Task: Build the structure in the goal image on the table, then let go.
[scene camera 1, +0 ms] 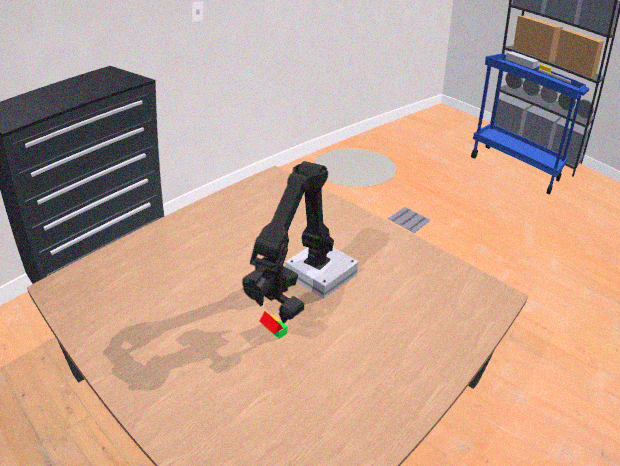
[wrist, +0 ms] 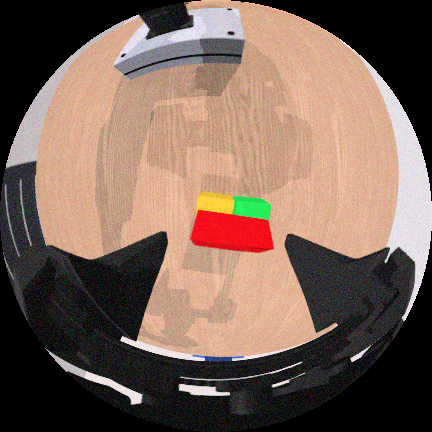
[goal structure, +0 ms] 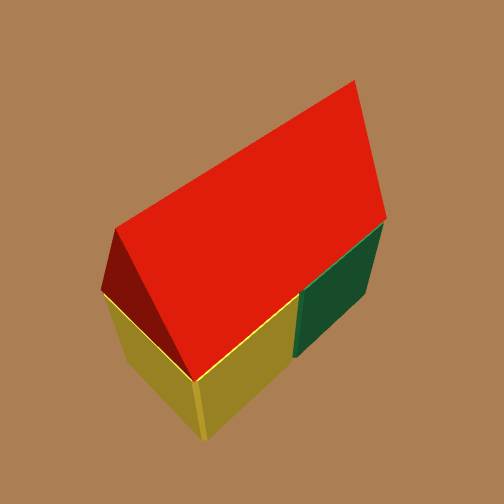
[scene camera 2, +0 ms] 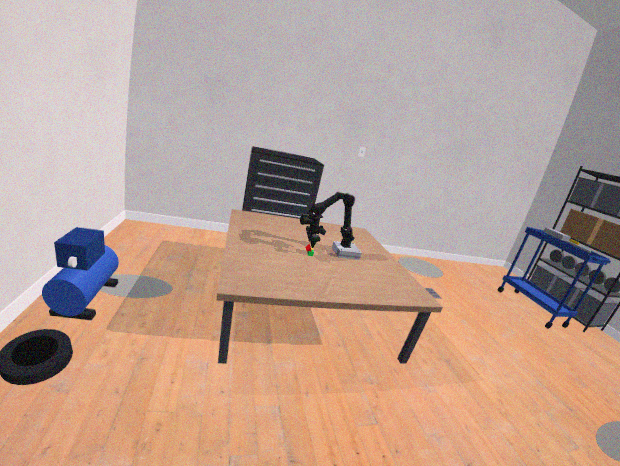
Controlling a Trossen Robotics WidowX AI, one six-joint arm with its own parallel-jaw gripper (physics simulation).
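Pixels of known places: gripper, between the fingertips: (scene camera 1: 272, 314) (wrist: 228, 239) (scene camera 2: 310, 244); arm's base, origin of its link: (scene camera 1: 317, 261) (scene camera 2: 345, 245).
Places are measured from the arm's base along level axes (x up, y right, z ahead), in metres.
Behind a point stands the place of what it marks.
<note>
A long red block (scene camera 1: 269, 322) @[z 0.313, x -0.008, y -0.050 m] (scene camera 2: 308, 248) @[z 0.318, x -0.008, y -0.072 m] (wrist: 231, 231) @[z 0.297, x -0.005, y -0.051 m] lies tilted against or partly over two smaller blocks; its exact contact with them is hard to tell. These are a yellow block (scene camera 1: 274, 317) @[z 0.276, x -0.023, y -0.039 m] (wrist: 215, 203) @[z 0.277, x -0.023, y -0.039 m] and a green block (scene camera 1: 282, 330) @[z 0.301, x -0.028, y -0.087 m] (scene camera 2: 310, 253) @[z 0.301, x -0.037, y -0.087 m] (wrist: 252, 208) @[z 0.283, x -0.023, y -0.072 m], side by side on the wooden table (scene camera 1: 350, 375) @[z 0.309, x -0.056, y -0.326 m] (scene camera 2: 325, 280) @[z 0.309, x -0.056, y -0.397 m]. The yellow one is mostly hidden in the scene views. My gripper (scene camera 1: 272, 309) @[z 0.296, x 0.011, y -0.048 m] (wrist: 228, 239) @[z 0.296, x 0.011, y -0.048 m] is open and empty, pointing down above the blocks. In the wrist view, the red block shows between the spread fingertips, with the yellow and green blocks beyond it.
The arm's pale metal base (scene camera 1: 325, 275) @[z 0.044, x -0.001, y -0.061 m] (scene camera 2: 346, 249) @[z 0.023, x 0.000, y -0.064 m] (wrist: 200, 45) @[z 0.080, x -0.016, y -0.039 m] stands on the table near the blocks. A black drawer cabinet (scene camera 1: 90, 175) (scene camera 2: 283, 182) stands beside the table. A blue cart (scene camera 1: 521, 145) and a shelf rack stand farther off on the floor.
</note>
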